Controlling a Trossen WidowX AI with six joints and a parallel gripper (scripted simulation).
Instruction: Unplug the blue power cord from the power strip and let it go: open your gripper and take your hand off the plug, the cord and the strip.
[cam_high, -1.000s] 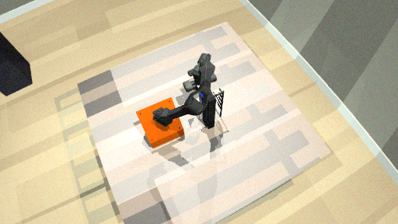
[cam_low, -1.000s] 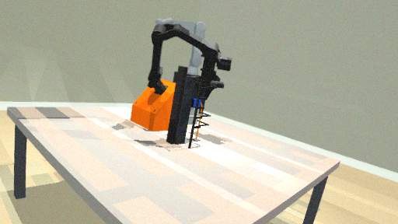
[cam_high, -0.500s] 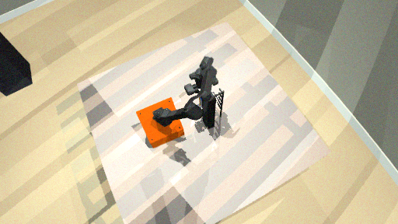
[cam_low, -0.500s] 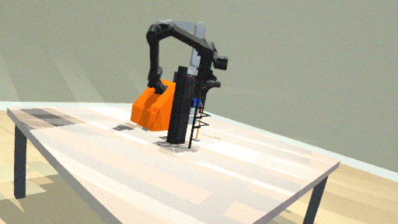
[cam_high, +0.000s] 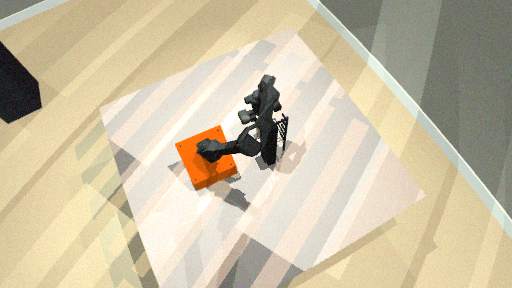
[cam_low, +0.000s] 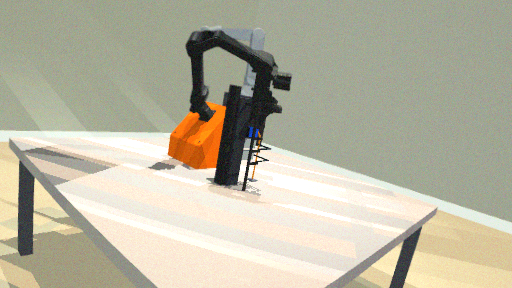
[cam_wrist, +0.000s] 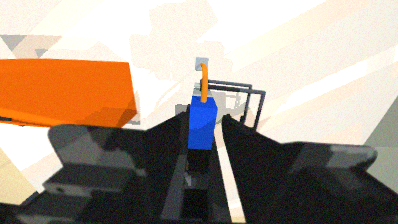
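Now: gripper tip 30 mm to the left of the blue plug and 10 mm above it.
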